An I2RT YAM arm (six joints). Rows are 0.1 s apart.
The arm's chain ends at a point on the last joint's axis. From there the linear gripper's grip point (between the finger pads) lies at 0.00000 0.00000 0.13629 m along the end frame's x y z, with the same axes.
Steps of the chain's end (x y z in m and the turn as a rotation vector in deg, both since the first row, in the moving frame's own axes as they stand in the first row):
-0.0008, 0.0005, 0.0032, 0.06, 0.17, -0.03
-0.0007, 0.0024, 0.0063, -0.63, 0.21, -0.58
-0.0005, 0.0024, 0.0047, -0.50, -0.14, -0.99
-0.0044, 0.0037, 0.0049, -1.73, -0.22, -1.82
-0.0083, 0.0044, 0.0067, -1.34, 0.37, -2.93
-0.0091, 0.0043, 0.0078, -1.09, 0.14, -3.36
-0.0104, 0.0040, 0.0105, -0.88, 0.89, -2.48
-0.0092, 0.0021, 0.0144, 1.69, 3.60, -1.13
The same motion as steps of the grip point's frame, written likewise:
-0.0004, 0.0004, 0.0032, 0.06, 0.17, -0.03
-0.0002, 0.0039, 0.0063, -0.63, 0.21, -0.58
-0.0008, 0.0036, 0.0047, -0.50, -0.14, -0.99
-0.0049, 0.0078, 0.0048, -1.73, -0.22, -1.82
-0.0073, 0.0076, 0.0067, -1.34, 0.37, -2.93
-0.0087, 0.0069, 0.0078, -1.09, 0.14, -3.36
-0.0082, 0.0060, 0.0105, -0.88, 0.89, -2.48
-0.0007, -0.0020, 0.0141, 1.69, 3.60, -1.13

